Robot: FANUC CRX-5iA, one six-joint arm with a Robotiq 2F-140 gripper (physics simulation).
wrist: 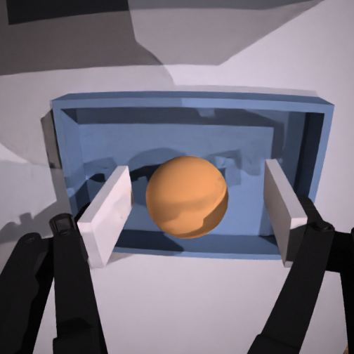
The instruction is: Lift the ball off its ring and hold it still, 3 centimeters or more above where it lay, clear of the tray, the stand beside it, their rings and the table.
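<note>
An orange ball is in the blue tray in the middle of the wrist view. Its ring does not show; the ball may hide it. My gripper is open, with one pale finger pad to the left of the ball and the other to the right. A gap shows between the ball and each pad, wider on the right. The pads overlap the tray's near part in the view. How high the fingertips are relative to the ball is hard to tell.
The tray's walls stand around the ball on all sides. A pale table surface surrounds the tray, with grey shadows at the left and top. A dark shape shows at the top left edge.
</note>
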